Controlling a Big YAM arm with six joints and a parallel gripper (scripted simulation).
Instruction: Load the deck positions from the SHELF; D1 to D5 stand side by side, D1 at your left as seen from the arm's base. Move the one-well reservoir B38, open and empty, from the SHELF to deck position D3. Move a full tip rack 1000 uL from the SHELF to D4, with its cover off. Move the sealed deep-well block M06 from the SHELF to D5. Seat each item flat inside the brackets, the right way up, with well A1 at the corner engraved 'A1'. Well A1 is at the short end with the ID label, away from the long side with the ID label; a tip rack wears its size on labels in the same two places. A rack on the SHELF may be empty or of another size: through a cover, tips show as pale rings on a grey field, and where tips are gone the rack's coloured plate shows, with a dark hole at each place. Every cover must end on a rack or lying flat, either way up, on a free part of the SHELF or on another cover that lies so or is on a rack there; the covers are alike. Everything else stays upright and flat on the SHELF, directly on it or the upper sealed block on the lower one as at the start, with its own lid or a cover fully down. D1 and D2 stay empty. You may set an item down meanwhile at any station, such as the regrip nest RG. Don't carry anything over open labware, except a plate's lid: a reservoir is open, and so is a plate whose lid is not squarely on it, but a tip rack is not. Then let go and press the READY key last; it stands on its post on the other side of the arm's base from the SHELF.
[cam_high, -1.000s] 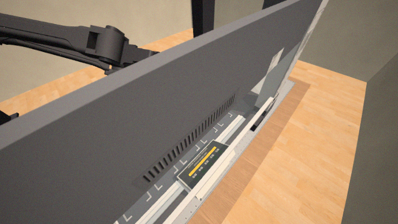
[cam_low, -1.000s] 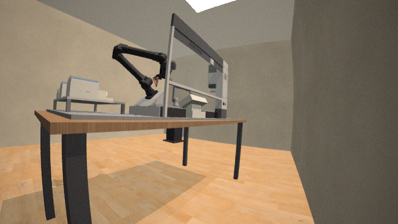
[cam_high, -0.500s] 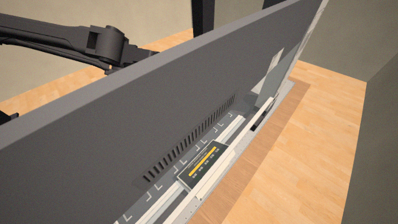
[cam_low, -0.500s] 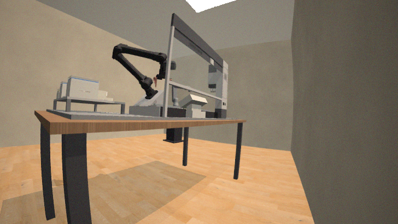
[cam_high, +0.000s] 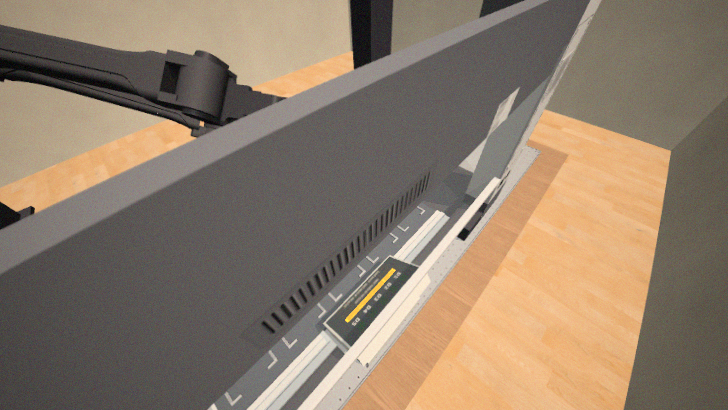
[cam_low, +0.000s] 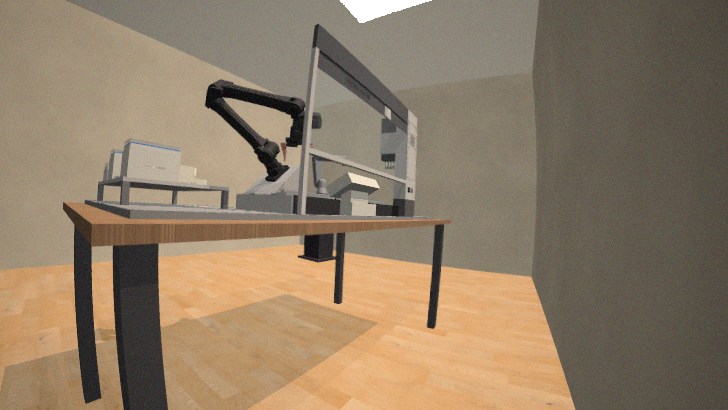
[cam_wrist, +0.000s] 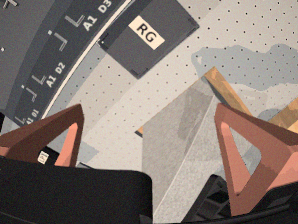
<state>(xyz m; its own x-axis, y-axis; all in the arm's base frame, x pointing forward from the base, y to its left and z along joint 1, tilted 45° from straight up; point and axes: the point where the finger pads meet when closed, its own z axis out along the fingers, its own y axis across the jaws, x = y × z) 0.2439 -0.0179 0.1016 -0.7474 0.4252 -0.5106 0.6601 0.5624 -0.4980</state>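
My gripper is now 2 cm past the cream one-well reservoir, 45 cm to the left of it and 15 cm above it. Round my hand: regrip nest rg 1 cm ahead, 22 cm below; green key 17 cm behind, 36 cm to the left, 14 cm below; rg label 1 cm ahead, 22 cm below.
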